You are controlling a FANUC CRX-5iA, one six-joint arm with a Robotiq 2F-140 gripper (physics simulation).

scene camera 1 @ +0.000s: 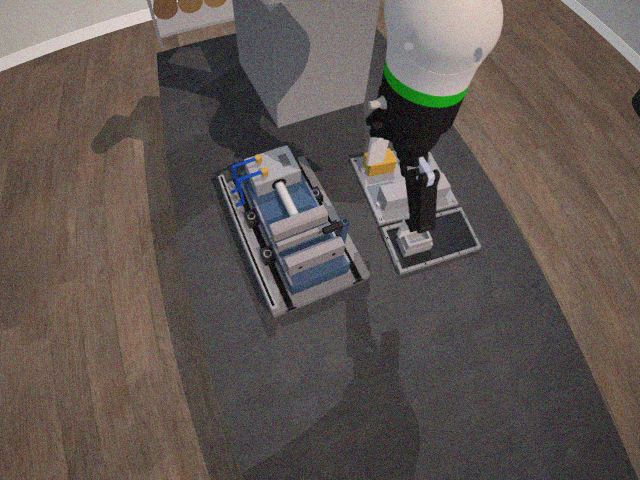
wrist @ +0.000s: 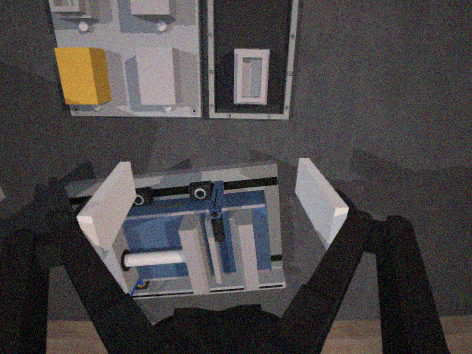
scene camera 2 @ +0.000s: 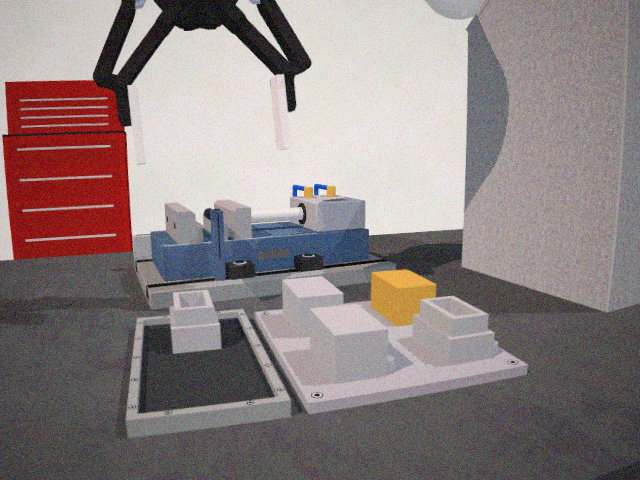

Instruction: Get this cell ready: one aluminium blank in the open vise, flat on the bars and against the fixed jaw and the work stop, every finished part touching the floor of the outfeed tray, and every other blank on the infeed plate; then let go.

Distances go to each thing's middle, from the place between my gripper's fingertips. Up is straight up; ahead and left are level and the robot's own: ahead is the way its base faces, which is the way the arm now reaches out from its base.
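The blue work stop post (scene camera 2: 219, 273) is 70 mm to the right of my hand, 100 mm below it and 10 mm behind it. Then there's the fixed jaw (scene camera 1: 318, 254), which is 130 mm to the right of my hand, 30 mm ahead of it and 80 mm below. The moving jaw (scene camera 1: 318, 216) is also 80 mm below my hand, but it's 30 mm behind it and 140 mm to the right. And the vise rod (wrist: 173, 256), that's 150 mm to the right of my hand, 80 mm behind it and 80 mm below it.
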